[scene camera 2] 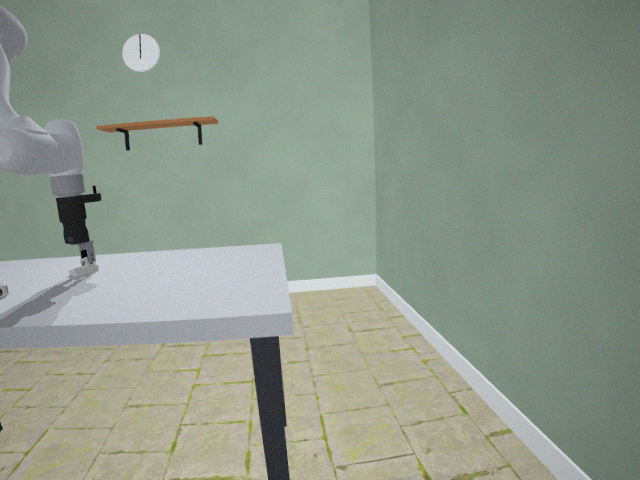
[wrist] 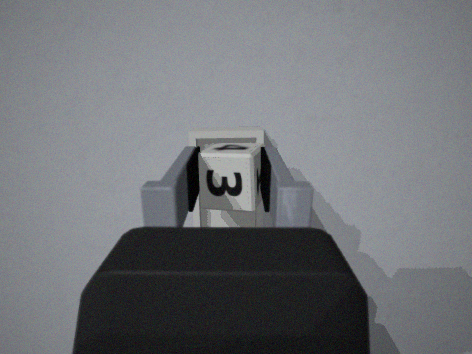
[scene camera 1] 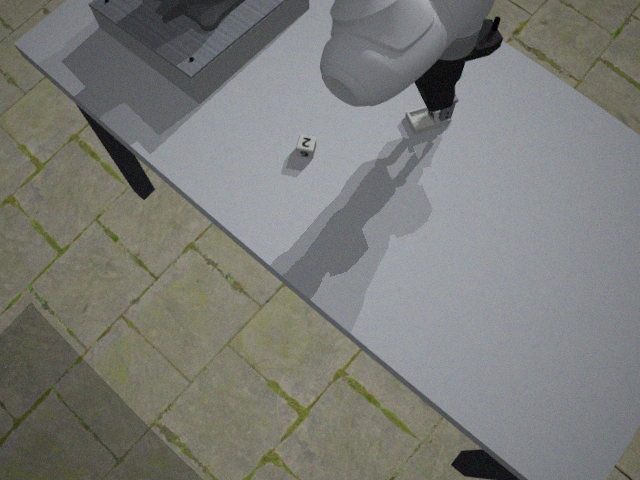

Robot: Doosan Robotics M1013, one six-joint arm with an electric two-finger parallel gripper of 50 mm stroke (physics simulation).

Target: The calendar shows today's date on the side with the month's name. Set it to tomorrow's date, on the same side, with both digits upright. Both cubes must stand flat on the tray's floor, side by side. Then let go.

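Frame: origin at the arm's base, x ahead, y left, z up, level; centimetres.
Where they show: gripper, fingertip midpoint: (scene camera 2: 88, 261) (wrist: 230, 166) (scene camera 1: 440, 109).
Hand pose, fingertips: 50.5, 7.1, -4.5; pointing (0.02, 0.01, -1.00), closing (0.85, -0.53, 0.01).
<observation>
Each offset is from my fingertips to the top centre of the thing, as dx, dy, dz. Level surfaces: height alone.
My gripper (scene camera 1: 440, 113) (scene camera 2: 87, 259) (wrist: 230, 166) is shut on a white cube {-0.1, -0.5, +1.8} (wrist: 220, 197). The cube's face toward the wrist camera shows a black 3 lying on its side; parts of marks show on its far and right faces. The cube is over or in one end of the small white tray (scene camera 1: 428, 129) (scene camera 2: 80, 272) (wrist: 227, 133). Its underside is hidden, so I cannot tell whether it touches the tray's floor. The second white cube {-14.4, -20.8, +0.0} (scene camera 1: 306, 144) (scene camera 2: 3, 291) lies on the table away from the tray, with a 2 on top and an unclear digit on one side. The month's name is not readable.
The white table {dz -3.0} (scene camera 1: 496, 248) (scene camera 2: 196, 289) carries everything. A grey box-like base (scene camera 1: 199, 85) with a dark object on top stands at the upper left in scene camera 1. A wooden shelf (scene camera 2: 160, 124) and a round clock (scene camera 2: 140, 52) are on the wall.
</observation>
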